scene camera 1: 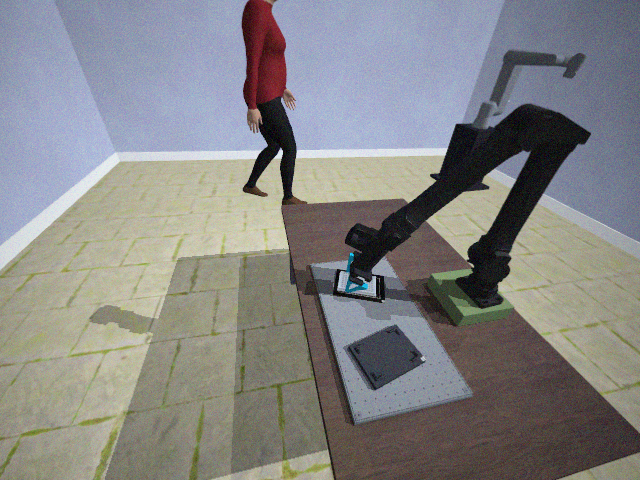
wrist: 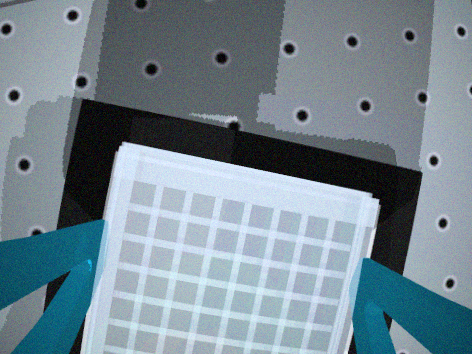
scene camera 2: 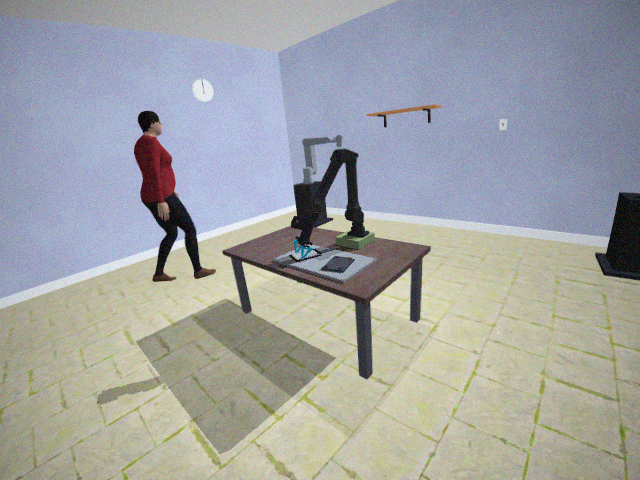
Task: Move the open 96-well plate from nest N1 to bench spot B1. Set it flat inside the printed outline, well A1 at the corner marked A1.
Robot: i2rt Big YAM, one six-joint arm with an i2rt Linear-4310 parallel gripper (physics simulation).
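Places are measured from the arm's base along level axes (x ahead, y left, z up), in millimetres.
Where they show: gripper, fingertip midpoint: (scene camera 1: 347, 282) (wrist: 232, 256) (scene camera 2: 299, 255); arm's base at its link origin: (scene camera 1: 477, 292) (scene camera 2: 358, 234).
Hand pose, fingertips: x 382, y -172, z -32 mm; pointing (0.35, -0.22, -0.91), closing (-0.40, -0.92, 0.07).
Things, the pixels of their top centre, and the offset from my fingertips. "spot": a spot on its surface instead. Level surfaces: height alone.
- white 96-well plate at its top centre: (scene camera 1: 357, 281) (scene camera 2: 304, 252) dx -31, dy +15, dz +8 mm
- black nest at its top centre: (scene camera 1: 359, 284) (scene camera 2: 306, 254) dx -40, dy +17, dz -6 mm
- dark grey square pad at a spot on its surface: (scene camera 1: 386, 356) (scene camera 2: 339, 263) spot: dx +2, dy +280, dz +4 mm
- small white tag at a spot on its surface: (scene camera 1: 422, 358) spot: dx -88, dy +310, dz +3 mm
- grey perforated board at its top centre: (scene camera 1: 374, 314) (scene camera 2: 322, 258) dx -33, dy +144, dz -8 mm
- brown table at its surface level: dz -21 mm
The white 96-well plate (scene camera 1: 342, 283) (scene camera 2: 297, 255) (wrist: 232, 235) has open wells and looks flat. It is within the outline of the black nest (scene camera 1: 381, 289) (wrist: 320, 162); I cannot tell whether there is a small gap under it. My gripper (scene camera 1: 357, 287) (scene camera 2: 302, 253) (wrist: 232, 256) is shut on the plate, with a cyan finger against each long side. The plate's near end is out of the wrist view. A dark grey square pad (scene camera 1: 386, 356) (scene camera 2: 338, 264) with black corner marks and a small white tag (scene camera 1: 422, 358) at one corner lies on the board. No lettering is readable.
The grey perforated board (scene camera 1: 434, 379) (scene camera 2: 361, 262) (wrist: 325, 75) carries the nest and the pad on the brown table (scene camera 1: 496, 413) (scene camera 2: 403, 256). My arm's green base (scene camera 1: 444, 297) (scene camera 2: 364, 240) stands beside the board. A person in red (scene camera 1: 266, 56) (scene camera 2: 155, 170) is beyond the table.
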